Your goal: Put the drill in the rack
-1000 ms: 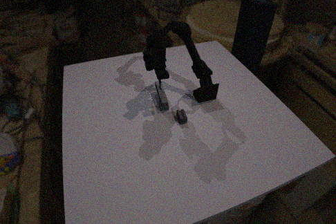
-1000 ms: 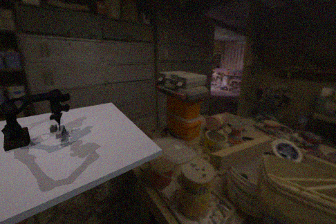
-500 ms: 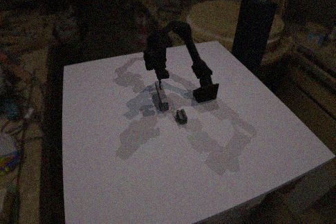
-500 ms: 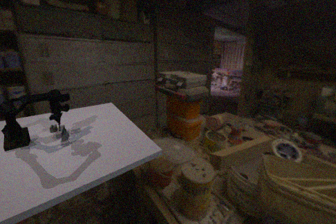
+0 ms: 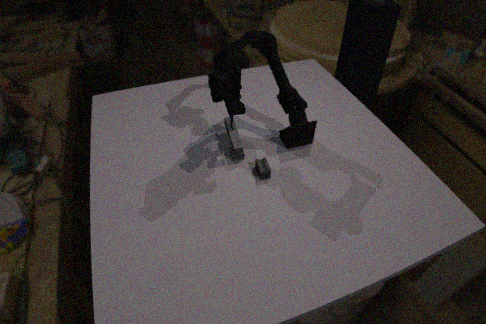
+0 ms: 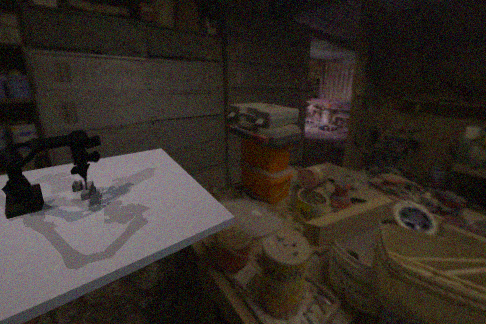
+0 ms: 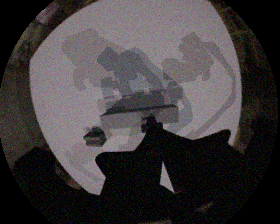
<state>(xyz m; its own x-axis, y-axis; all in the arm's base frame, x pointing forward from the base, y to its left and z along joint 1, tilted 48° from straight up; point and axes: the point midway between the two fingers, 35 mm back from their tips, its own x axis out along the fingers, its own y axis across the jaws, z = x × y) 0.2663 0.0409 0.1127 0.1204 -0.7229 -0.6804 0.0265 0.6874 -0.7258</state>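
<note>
Right now the thin dark drill is 30 mm below my gripper tip. Also, from my gripper tip: slotted rack 200 mm to the left, 110 mm below, 80 mm behind.
</note>
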